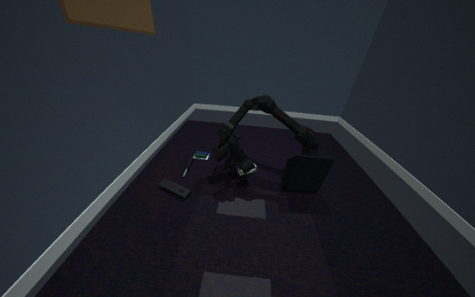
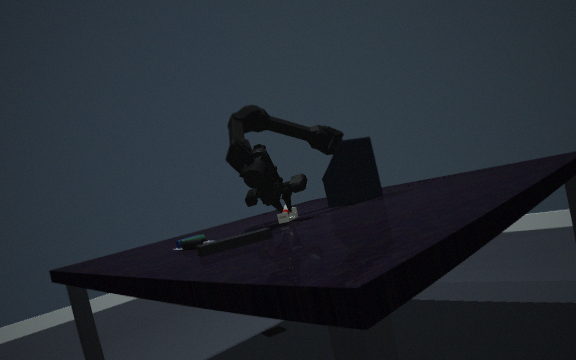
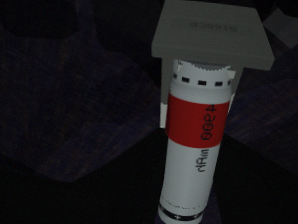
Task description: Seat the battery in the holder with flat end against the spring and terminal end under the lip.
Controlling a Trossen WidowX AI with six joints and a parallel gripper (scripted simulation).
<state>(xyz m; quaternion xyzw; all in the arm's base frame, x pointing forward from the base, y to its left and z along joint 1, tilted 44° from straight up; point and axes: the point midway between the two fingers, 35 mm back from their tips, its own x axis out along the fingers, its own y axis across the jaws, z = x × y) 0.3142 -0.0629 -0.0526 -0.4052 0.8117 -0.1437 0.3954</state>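
Right now the battery is 10 mm above my gripper tip. The rest, counted from my gripper tip: dark remote-like bar 310 mm ahead, 210 mm to the left, 10 mm below; then pen 320 mm ahead, 60 mm to the left, 10 mm below; then white card 290 mm ahead, 70 mm to the right, 10 mm below.
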